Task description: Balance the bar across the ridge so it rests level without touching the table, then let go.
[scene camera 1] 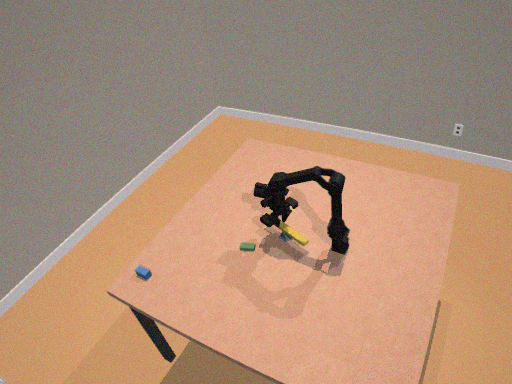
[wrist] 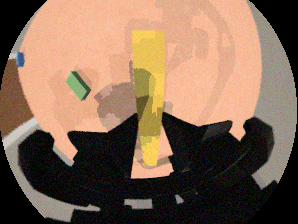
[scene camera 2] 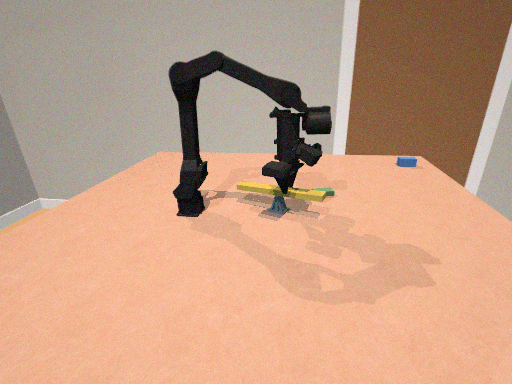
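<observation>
My gripper (scene camera 2: 287,191) visible. Same gripper (wrist: 149,115) too.
</observation>
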